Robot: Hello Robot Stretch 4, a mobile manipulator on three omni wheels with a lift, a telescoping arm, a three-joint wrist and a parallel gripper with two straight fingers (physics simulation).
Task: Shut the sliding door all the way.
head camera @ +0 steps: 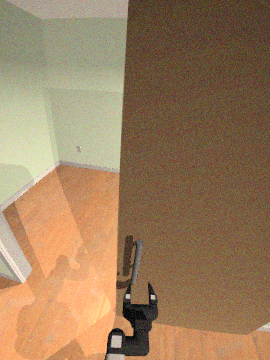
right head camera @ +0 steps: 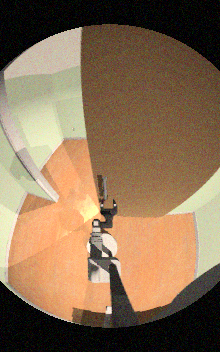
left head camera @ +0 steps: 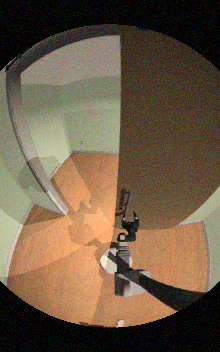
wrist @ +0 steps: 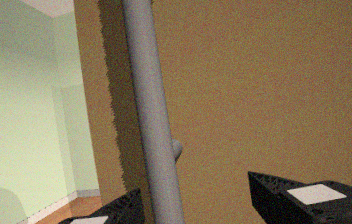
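Seen in the pictures: gripper, fingertip midpoint: (head camera: 139,282) (right head camera: 107,198) (left head camera: 128,211) (wrist: 195,196); robot's base, link origin: (right head camera: 102,245) (left head camera: 115,259).
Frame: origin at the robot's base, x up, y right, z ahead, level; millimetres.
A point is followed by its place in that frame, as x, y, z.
The brown sliding door (head camera: 195,150) @(1389, 177, 509) (left head camera: 165,125) @(1458, 185, 508) (right head camera: 145,125) @(1384, 253, 498) (wrist: 260,90) @(849, 166, 511) fills the right of the views, with its left edge upright. The doorway is open to the left of it. A grey vertical bar handle (head camera: 137,260) @(945, 60, 456) (left head camera: 128,202) @(924, 62, 456) (right head camera: 105,187) @(939, 69, 458) (wrist: 150,100) @(852, 62, 456) stands off the door near that edge. My gripper (head camera: 139,285) @(776, 86, 447) (left head camera: 130,216) (right head camera: 109,203) (wrist: 195,196) @(776, 86, 447) is open wide, in front of the door at the handle's lower end. In the wrist view the bar runs down between the fingertips, closer to the left finger. Contact cannot be made out.
The pale door frame post (head camera: 12,245) @(422, -871, 797) (left head camera: 31,150) @(1233, -871, 797) (right head camera: 32,175) @(767, -897, 717) stands at the left, across the opening from the door. Through the opening show a wooden floor (head camera: 45,200) @(-27, -1223, 1880) and green walls (head camera: 85,115) @(1018, -851, 2981) (wrist: 30,120) @(1025, -1585, 2515) of the room behind.
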